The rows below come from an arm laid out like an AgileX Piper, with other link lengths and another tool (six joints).
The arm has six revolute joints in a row. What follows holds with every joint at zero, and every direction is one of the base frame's.
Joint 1 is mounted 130.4 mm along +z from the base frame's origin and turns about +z.
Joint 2 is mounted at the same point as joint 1 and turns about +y.
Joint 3 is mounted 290.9 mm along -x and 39.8 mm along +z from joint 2 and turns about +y.
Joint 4 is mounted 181 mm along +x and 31.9 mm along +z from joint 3 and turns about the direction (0.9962, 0, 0.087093).
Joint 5 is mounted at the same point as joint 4 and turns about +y.
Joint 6 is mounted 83.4 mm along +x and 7.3 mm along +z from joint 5 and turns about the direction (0.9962, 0, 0.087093).
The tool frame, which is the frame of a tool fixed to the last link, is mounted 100.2 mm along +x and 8 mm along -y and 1.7 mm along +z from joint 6; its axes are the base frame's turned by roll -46.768, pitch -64 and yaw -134.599 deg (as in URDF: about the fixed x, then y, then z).
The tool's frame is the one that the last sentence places.
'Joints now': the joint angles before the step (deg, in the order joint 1, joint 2, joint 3, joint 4, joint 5, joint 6). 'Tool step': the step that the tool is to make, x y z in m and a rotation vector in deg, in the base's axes. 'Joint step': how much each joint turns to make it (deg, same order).
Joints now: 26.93 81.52 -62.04 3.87 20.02 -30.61
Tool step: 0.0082 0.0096 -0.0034 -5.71 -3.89 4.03
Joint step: 2.06 2.12 -0.06 -6.89 -2.82 -0.27
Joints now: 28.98 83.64 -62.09 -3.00 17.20 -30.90
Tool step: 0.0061 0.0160 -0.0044 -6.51 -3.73 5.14
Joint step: 3.08 2.59 -0.74 -9.54 -1.70 1.84
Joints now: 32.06 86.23 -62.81 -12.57 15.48 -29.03
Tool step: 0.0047 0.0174 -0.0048 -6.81 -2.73 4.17
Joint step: 3.75 2.95 -2.08 -12.45 1.25 5.75
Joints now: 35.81 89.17 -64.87 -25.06 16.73 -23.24
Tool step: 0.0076 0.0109 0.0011 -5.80 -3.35 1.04
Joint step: 3.37 2.63 -2.77 -15.02 3.23 10.01
